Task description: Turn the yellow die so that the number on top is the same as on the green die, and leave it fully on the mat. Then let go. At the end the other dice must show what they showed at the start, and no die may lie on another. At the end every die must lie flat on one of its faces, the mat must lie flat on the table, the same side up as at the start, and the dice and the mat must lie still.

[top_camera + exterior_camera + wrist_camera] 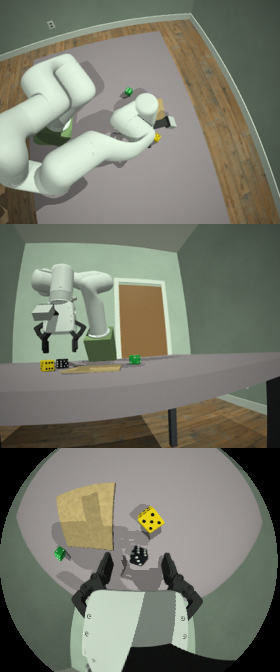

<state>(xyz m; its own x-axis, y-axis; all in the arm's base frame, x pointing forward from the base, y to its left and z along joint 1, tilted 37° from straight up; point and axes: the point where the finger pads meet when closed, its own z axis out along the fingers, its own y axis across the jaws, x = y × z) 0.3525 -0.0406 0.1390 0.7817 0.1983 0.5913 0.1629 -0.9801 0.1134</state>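
My gripper is now 50 mm above the black die, 30 mm past it and 10 mm to the left of it. From my hand the other things lie so: green die 240 mm to the left, 60 mm behind, 50 mm below; yellow die 60 mm ahead, 50 mm below, 10 mm to the right; mat 120 mm to the left, 60 mm below, 30 mm ahead.
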